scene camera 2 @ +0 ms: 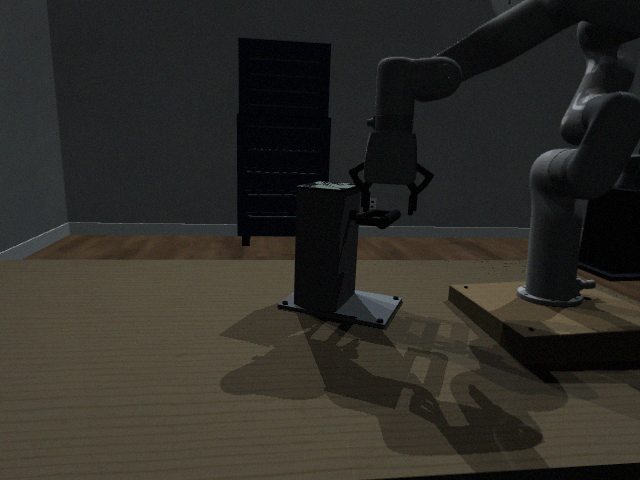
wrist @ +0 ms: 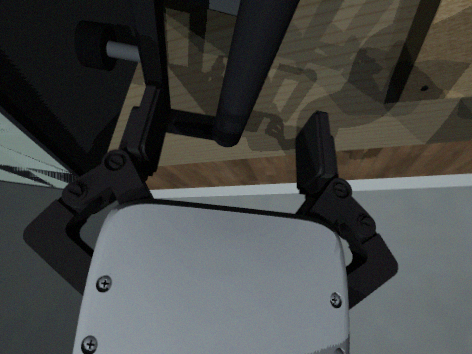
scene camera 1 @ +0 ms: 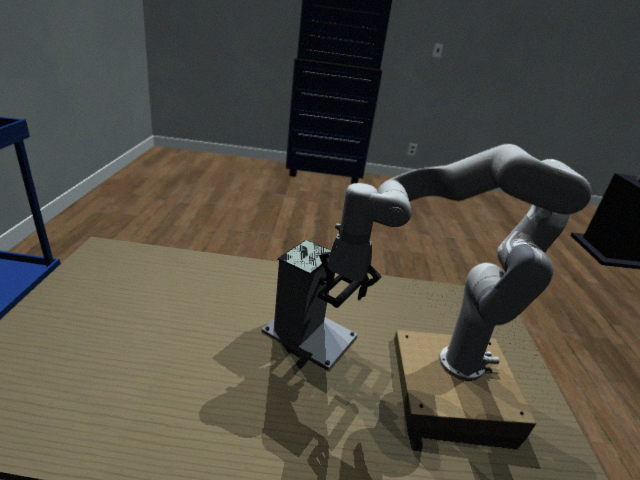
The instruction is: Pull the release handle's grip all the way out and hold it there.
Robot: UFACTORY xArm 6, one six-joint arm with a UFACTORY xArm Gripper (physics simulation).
I see my gripper point(scene camera 2: 387, 212) and a grey bolted base plate point(scene camera 2: 372, 309).
My gripper shows as well in the wrist view point(wrist: 236, 113) and in scene camera 1 point(scene camera 1: 345, 291).
